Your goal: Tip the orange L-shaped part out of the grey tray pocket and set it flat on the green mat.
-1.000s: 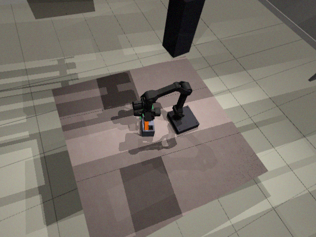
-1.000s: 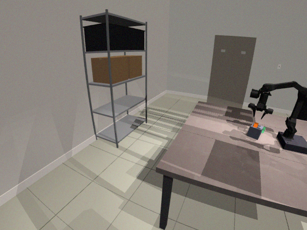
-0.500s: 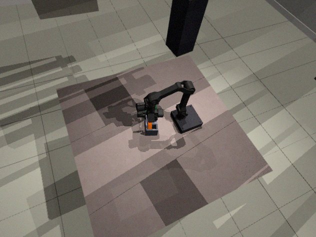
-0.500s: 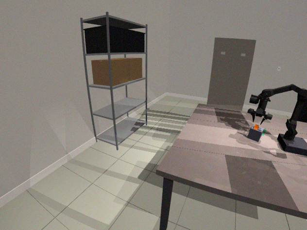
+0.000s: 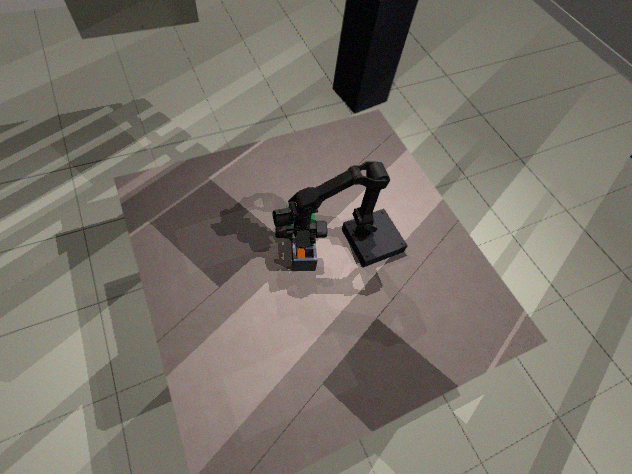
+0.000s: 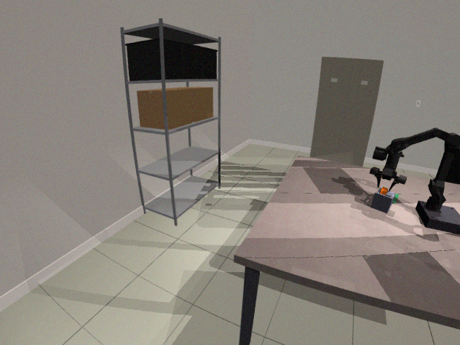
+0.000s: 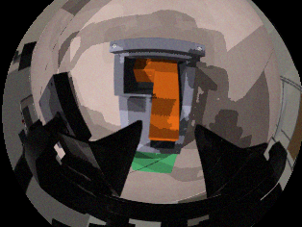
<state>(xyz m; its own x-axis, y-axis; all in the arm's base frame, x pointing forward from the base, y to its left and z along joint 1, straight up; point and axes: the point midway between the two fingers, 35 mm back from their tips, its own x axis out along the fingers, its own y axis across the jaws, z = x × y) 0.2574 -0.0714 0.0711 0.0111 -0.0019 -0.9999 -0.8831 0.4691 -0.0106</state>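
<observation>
My gripper tip is 50 mm above the orange L-shaped part and 40 mm to the right of it. From my gripper tip the other things lie so: green mat 120 mm to the right, 100 mm below, 80 mm behind.
</observation>
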